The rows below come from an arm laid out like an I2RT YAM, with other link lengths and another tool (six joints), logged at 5 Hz.
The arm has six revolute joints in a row. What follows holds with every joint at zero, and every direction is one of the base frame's. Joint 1 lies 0.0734 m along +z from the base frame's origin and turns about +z. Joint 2 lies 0.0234 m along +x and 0.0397 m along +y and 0.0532 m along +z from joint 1 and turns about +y. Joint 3 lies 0.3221 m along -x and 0.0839 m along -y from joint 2 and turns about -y. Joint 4 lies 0.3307 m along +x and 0.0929 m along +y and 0.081 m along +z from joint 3 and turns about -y. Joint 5 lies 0.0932 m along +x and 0.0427 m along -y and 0.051 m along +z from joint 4 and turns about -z. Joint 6 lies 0.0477 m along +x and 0.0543 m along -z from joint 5 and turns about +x. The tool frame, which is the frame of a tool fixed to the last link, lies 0.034 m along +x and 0.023 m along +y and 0.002 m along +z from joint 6; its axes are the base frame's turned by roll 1.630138, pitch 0.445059 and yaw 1.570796 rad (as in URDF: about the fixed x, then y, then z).
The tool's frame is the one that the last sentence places.
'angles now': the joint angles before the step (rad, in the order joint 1, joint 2, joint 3, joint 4, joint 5, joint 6). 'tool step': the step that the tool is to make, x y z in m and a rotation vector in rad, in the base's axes. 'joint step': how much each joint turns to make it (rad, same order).
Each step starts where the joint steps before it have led.
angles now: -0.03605 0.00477 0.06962 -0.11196 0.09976 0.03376
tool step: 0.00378 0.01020 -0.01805 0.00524 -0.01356 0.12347
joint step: 0.00112 -0.00001 -0.06257 0.07592 -0.12248 0.00077
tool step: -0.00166 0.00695 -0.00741 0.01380 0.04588 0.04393
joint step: 0.02676 0.00002 0.00077 -0.04654 -0.01787 0.01182
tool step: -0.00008 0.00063 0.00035 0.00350 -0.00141 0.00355
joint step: 0.00267 0.00006 0.00002 0.00158 -0.00116 0.00343
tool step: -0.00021 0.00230 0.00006 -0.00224 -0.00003 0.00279
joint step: 0.01674 -0.00003 0.00035 -0.00040 0.01408 -0.00115
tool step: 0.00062 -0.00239 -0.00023 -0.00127 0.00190 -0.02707
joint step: -0.00153 -0.00008 0.00040 -0.00238 0.02556 0.00077
